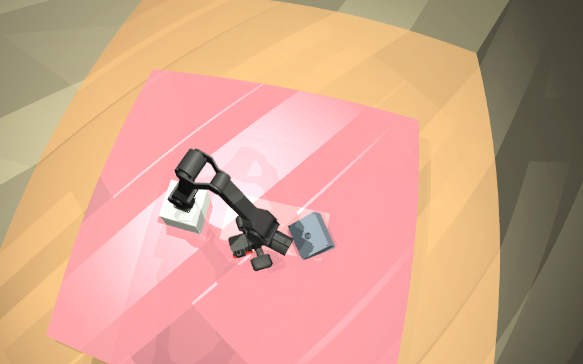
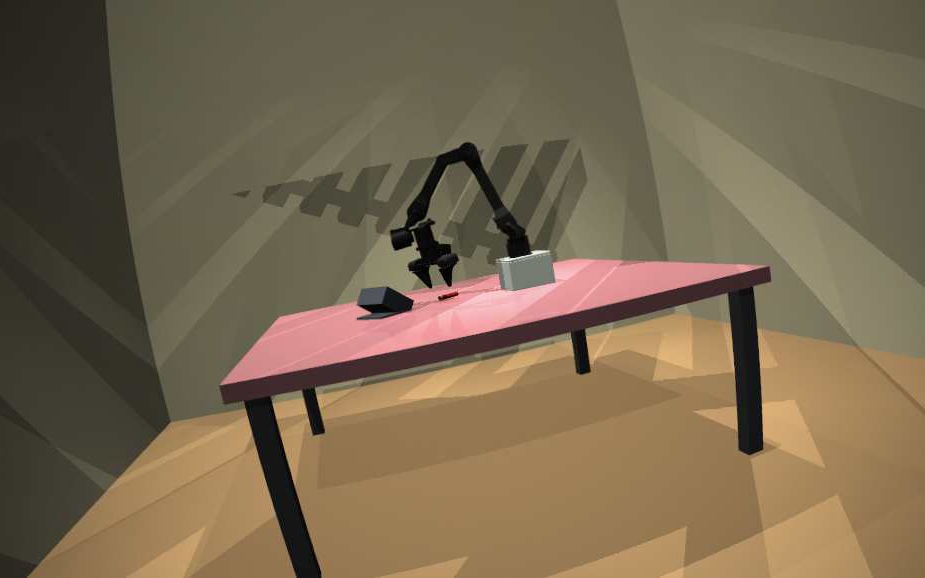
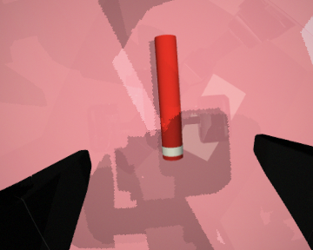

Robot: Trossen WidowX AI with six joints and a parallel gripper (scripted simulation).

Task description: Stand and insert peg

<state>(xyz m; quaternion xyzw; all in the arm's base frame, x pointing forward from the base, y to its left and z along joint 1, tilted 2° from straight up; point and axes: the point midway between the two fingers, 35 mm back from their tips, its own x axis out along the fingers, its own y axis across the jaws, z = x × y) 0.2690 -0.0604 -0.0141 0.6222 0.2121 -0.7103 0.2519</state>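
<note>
Now: the red peg 10 mm behind my gripper tip and 30 mm below it. Also, from my gripper tip: grey sloped panel 180 mm ahead, 110 mm to the left, 10 mm below.
</note>
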